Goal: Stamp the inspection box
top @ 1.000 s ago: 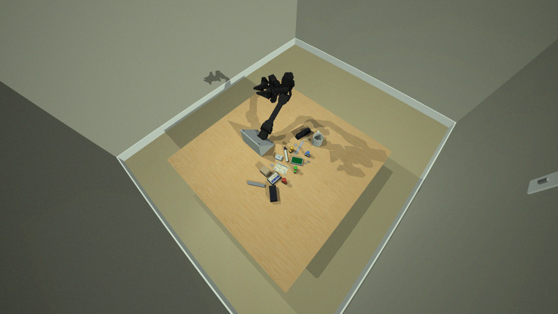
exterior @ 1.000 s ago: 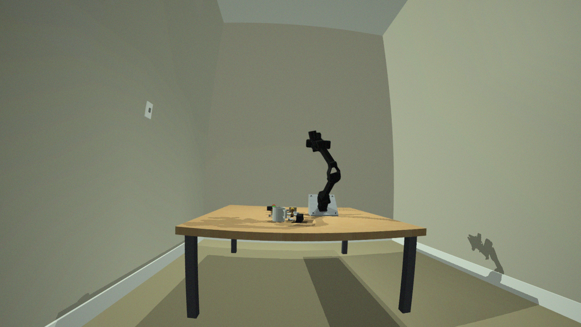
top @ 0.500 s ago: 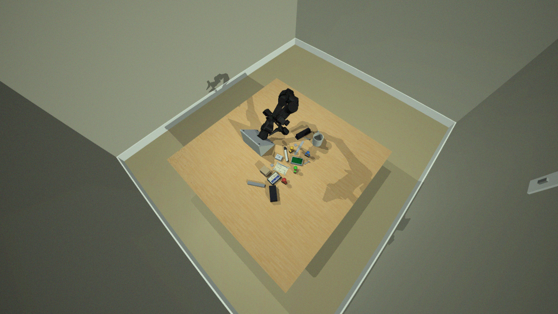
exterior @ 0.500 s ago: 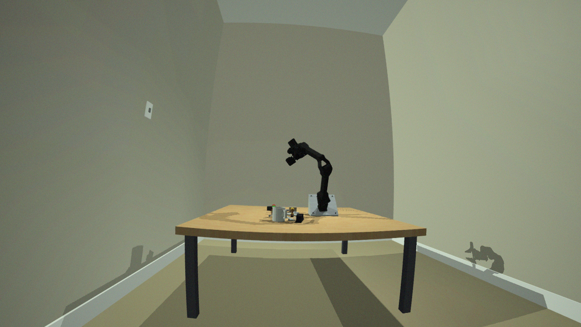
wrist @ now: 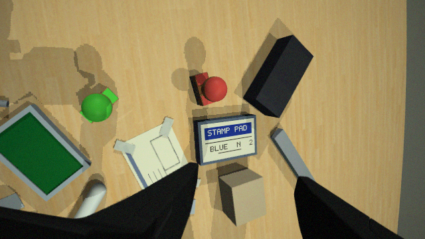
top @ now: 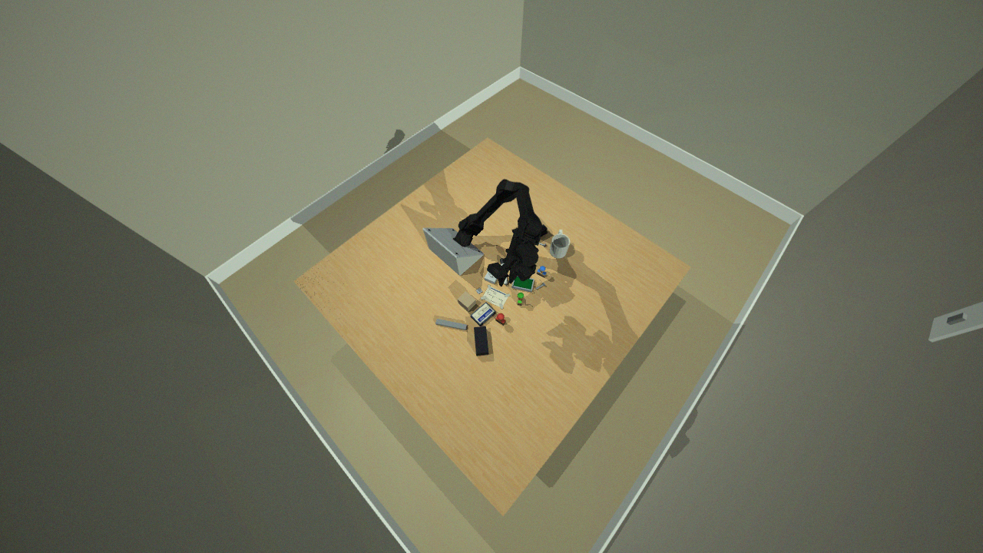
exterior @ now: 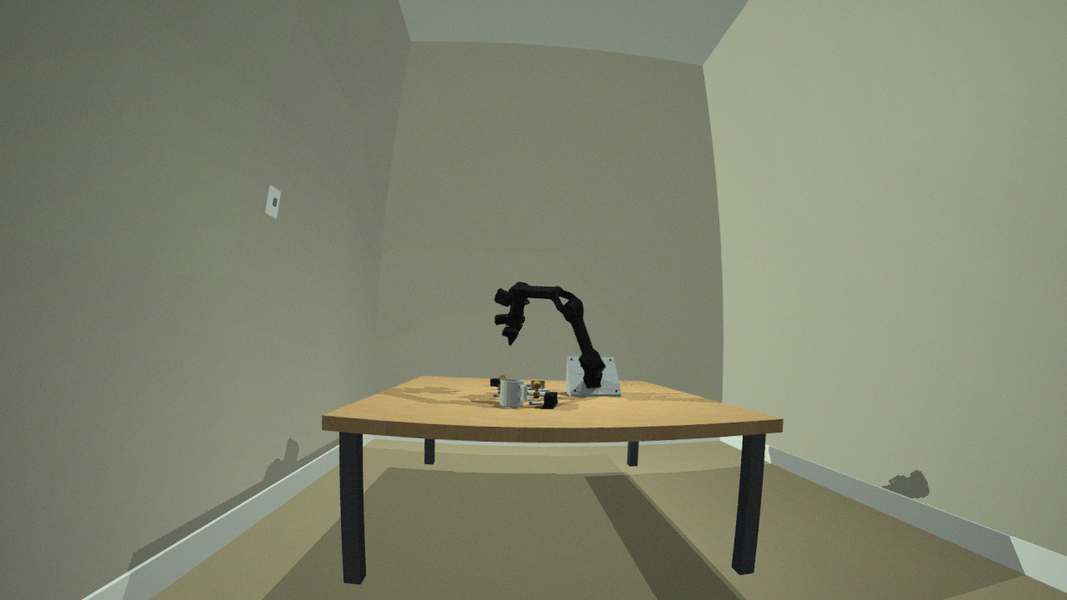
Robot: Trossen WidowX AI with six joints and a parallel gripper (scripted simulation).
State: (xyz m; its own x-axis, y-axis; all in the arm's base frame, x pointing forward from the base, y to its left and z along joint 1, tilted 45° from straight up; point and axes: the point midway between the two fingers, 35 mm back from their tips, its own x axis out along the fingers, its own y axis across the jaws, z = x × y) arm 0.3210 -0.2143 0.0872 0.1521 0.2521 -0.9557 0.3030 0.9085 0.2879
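Right now the pass stamp is 190 mm below my gripper tip, 70 mm to the left of it and 40 mm ahead of it. Round my gripper tip: stamp pad tin 200 mm below, 80 mm to the right, 50 mm behind; then card 220 mm below, 60 mm behind, 10 mm to the left; then red stamp 190 mm below, 60 mm to the right, 30 mm ahead.
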